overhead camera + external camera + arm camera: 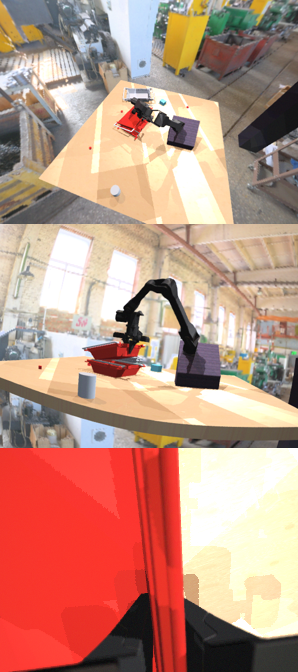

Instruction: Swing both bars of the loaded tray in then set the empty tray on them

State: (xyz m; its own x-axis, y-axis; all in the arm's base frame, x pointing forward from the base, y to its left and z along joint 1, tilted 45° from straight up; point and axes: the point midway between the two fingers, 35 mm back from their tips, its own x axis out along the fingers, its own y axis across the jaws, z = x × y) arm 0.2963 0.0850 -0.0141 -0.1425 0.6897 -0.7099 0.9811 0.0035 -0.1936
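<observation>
Right now my gripper tip is 80 mm short of the red tray, 10 mm to the left of it and 10 mm below it. Also, from my gripper tip: cyan block: 410 mm to the right, 90 mm below, 70 mm behind; grey cylinder: 540 mm to the left, 80 mm below, 70 mm behind.
</observation>
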